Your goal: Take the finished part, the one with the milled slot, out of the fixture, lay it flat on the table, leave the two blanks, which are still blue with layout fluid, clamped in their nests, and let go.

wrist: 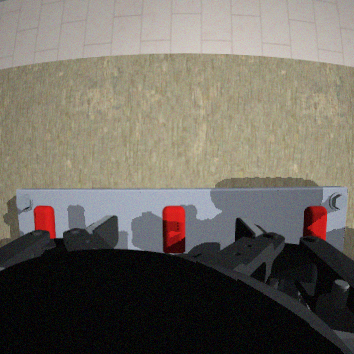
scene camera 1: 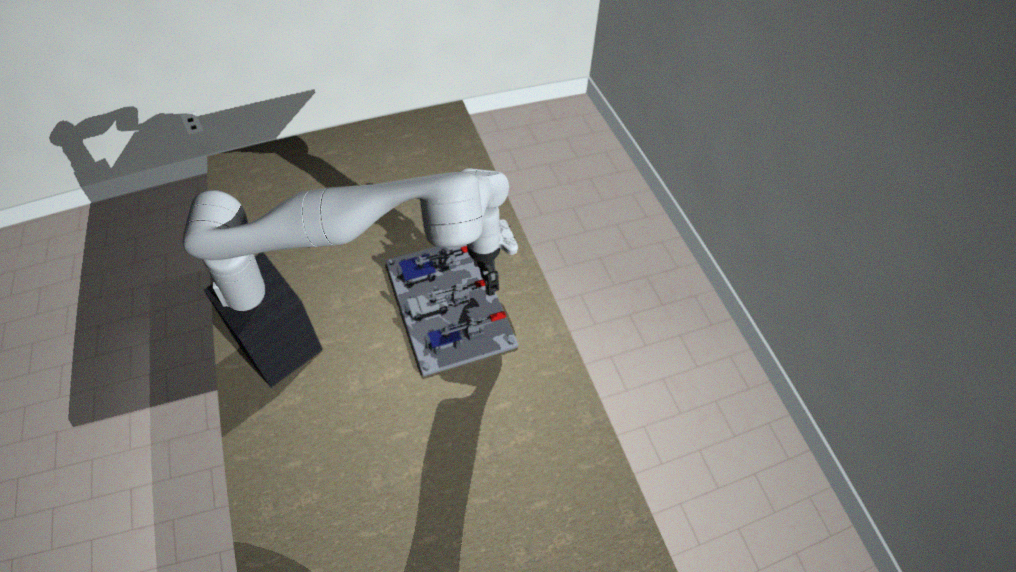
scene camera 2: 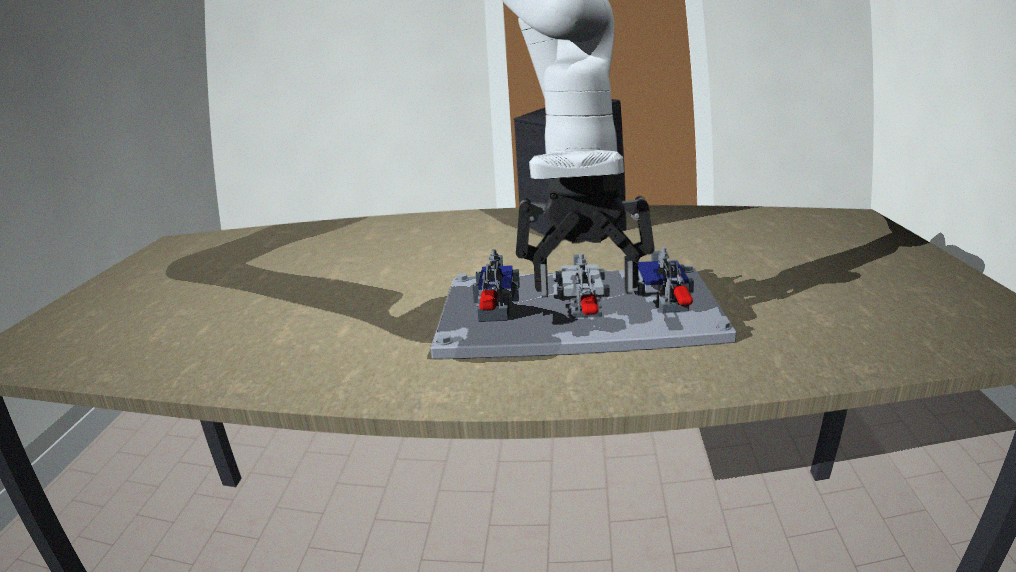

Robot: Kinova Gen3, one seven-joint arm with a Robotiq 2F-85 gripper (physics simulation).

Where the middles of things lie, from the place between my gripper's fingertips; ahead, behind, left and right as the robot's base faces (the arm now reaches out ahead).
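Labels:
The finished part (scene camera 2: 568, 272) is 15 cm behind my hand, 4 cm below it and 1 cm to the right of it. As for the fixture plate (scene camera 2: 538, 326), I find it 5 cm below my hand, 9 cm behind it and 1 cm to the right. Going by their middles, the plate is the nearest to my hand of the things named here.

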